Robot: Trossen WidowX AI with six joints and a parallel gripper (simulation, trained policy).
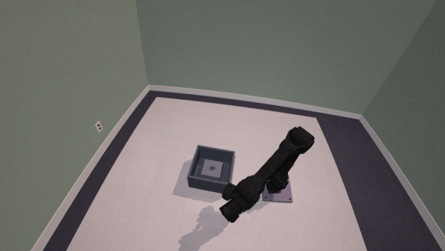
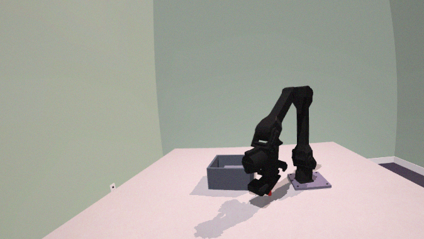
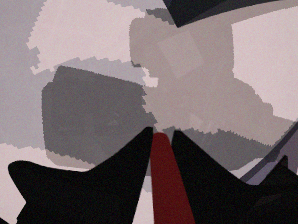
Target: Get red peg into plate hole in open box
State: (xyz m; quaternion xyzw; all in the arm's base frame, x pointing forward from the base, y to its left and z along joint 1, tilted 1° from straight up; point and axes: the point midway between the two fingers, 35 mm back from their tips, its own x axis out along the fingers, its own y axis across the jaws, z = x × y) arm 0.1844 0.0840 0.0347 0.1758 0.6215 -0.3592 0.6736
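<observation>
The grey plate lies 120 mm ahead of my gripper tip, 160 mm to the right of it and 30 mm above it. Also, from my gripper tip: red peg: 10 mm to the left, 30 mm above; dark grey box: 120 mm ahead, 160 mm to the right, 10 mm above.
</observation>
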